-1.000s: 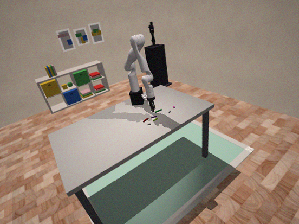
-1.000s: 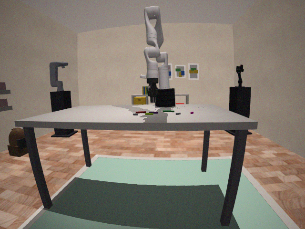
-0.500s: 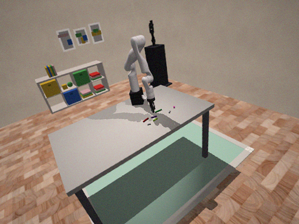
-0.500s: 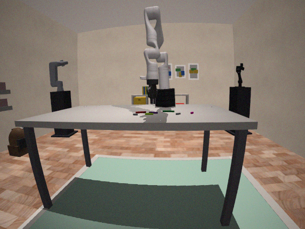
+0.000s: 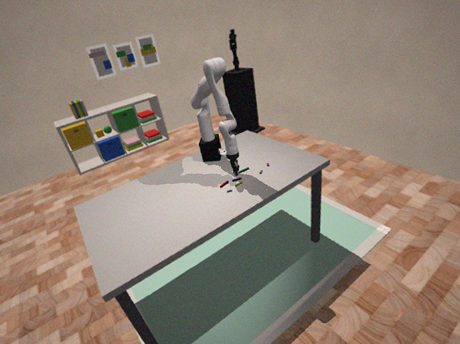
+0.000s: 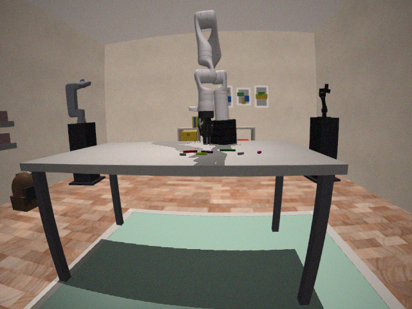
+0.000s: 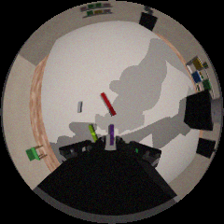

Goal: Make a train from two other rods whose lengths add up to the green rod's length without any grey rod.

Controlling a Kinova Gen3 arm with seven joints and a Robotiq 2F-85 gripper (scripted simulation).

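My gripper is now 6 cm above the purple rod. Round my hand: green rod 11 cm to the left, 6 cm below, 4 cm behind; lime rod 6 cm below, 4 cm ahead, 3 cm to the right; red rod 8 cm to the right, 6 cm below, 3 cm behind.
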